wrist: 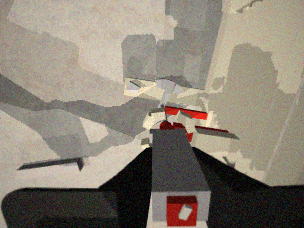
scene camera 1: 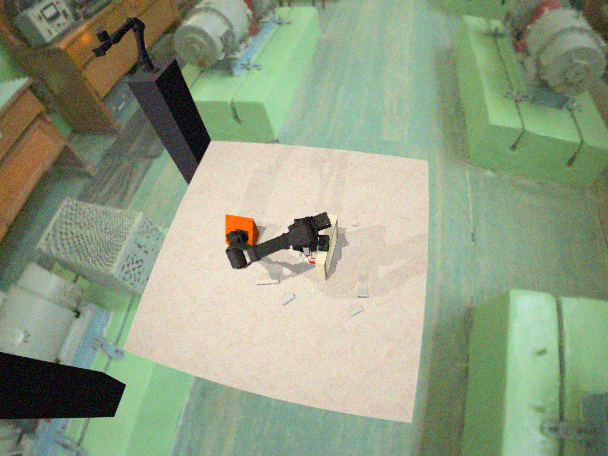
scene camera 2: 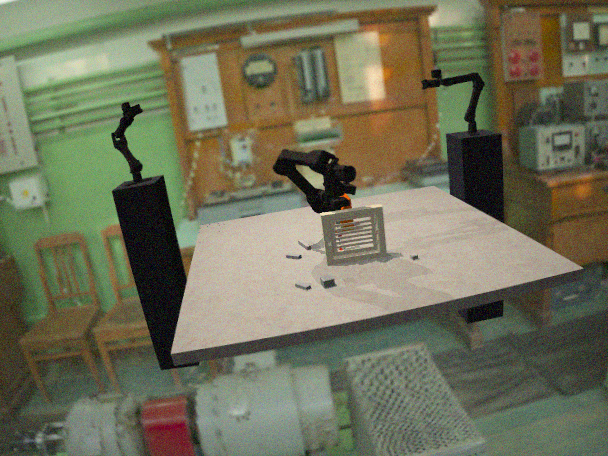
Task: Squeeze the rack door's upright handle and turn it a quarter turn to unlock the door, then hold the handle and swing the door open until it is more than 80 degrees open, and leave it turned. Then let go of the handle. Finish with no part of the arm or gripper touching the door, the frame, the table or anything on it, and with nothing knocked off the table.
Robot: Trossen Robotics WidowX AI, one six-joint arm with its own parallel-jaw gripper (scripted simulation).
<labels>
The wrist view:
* my gripper: 170,153
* cream rack: 194,97
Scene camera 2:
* my gripper: 336,220
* cream rack: 326,217
</labels>
